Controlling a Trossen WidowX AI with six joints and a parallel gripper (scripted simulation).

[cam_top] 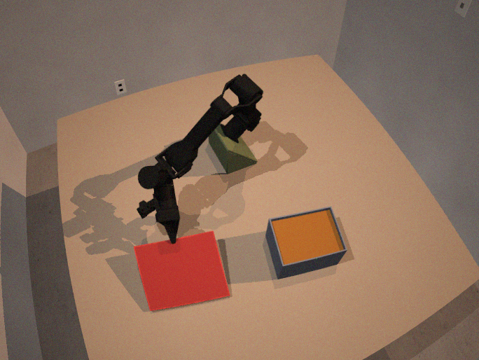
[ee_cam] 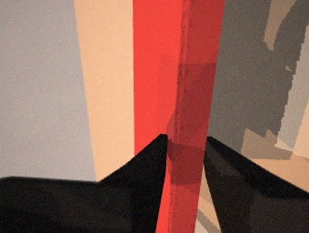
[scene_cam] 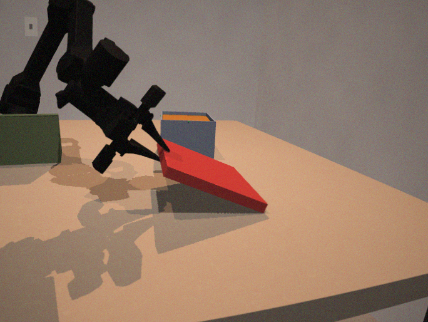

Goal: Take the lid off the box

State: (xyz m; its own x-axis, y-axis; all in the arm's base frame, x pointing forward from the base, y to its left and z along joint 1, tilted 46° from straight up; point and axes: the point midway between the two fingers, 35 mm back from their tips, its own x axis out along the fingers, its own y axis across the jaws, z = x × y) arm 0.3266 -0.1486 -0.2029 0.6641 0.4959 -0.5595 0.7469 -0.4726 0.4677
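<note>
Now: hand 110 mm short of the red lid and 50 mm above it. Round my hand: blue storage box: 110 mm ahead, 360 mm to the left, 40 mm below.
</note>
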